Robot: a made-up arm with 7 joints.
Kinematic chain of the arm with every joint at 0, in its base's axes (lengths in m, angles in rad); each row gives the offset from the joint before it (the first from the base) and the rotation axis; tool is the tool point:
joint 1: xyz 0 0 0.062 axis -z
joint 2: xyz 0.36 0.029 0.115 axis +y
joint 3: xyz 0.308 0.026 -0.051 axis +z
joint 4: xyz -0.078 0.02 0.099 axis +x
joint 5: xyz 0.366 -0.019 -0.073 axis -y
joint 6: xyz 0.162 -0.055 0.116 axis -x
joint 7: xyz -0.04 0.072 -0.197 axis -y
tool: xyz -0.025 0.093 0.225
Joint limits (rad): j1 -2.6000..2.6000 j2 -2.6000..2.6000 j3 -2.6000..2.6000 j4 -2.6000..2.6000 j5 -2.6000..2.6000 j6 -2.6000..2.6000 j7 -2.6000..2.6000
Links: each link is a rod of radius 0.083 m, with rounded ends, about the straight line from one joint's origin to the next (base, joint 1, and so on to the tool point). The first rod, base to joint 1, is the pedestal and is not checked.
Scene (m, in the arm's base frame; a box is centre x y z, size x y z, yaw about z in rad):
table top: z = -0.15
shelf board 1: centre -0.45 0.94 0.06 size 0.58 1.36 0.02 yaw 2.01
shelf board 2: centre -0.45 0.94 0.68 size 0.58 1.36 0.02 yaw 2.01
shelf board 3: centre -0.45 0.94 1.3 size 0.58 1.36 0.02 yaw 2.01
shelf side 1: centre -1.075 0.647 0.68 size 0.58 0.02 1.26 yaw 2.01
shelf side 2: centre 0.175 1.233 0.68 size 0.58 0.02 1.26 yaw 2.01
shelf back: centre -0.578 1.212 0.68 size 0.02 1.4 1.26 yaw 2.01
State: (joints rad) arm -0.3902 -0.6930 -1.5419 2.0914 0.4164 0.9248 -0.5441
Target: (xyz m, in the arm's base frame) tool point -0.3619 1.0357 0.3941
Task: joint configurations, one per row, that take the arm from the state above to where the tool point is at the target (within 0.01 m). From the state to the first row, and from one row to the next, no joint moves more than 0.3 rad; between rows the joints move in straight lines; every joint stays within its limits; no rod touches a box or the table.
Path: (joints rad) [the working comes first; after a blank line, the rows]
Joints at the target: -2.1121 -0.1957 -0.7312 2.0138 0.1732 1.1745 -0.5539
Straight joint move there: touches shelf side 2.

1: -0.6700 -0.8116 -1.6923 1.9693 0.3223 1.0776 -0.5862
2: -0.9498 -0.9302 -1.8428 1.8471 0.2282 1.2304 -0.6282
3: -1.2296 -1.0487 -1.9932 1.7250 0.1341 1.3832 -0.6703
4: -1.5093 -1.1673 -2.1436 1.6029 0.0399 1.5361 -0.7124
5: -1.7891 -1.2859 -2.2940 1.4807 -0.0542 1.6889 -0.7544
6: -2.0689 -1.4045 -2.4445 1.3586 -0.1483 1.8417 -0.7965
7: -2.0761 -1.2030 -2.1589 1.4678 -0.0947 1.7305 -0.7561
8: -2.0833 -1.0015 -1.8734 1.5770 -0.0411 1.6193 -0.7156
9: -2.0905 -0.8001 -1.5878 1.6862 0.0125 1.5081 -0.6752
10: -2.0977 -0.5986 -1.3023 1.7954 0.0661 1.3969 -0.6348
11: -2.1049 -0.3971 -1.0167 1.9046 0.1196 1.2857 -0.5943
12: -2.1121 -0.1957 -0.7312 2.0138 0.1732 1.1745 -0.5539

